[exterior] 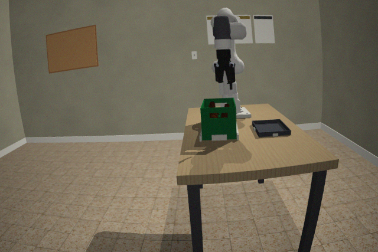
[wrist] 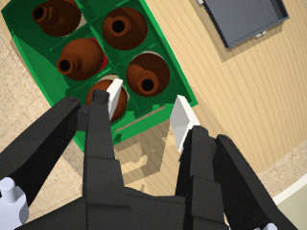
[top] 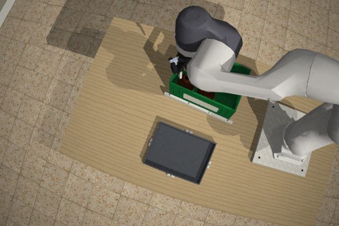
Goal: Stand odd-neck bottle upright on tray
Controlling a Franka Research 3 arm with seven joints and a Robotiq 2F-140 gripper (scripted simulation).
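The glass bottle is 9 cm behind my hand and 17 cm below it. Also, from my hand: green crate (8 cm behind, 5 cm to the right, 17 cm below); dark grey tray (11 cm behind, 25 cm to the left, 25 cm below).
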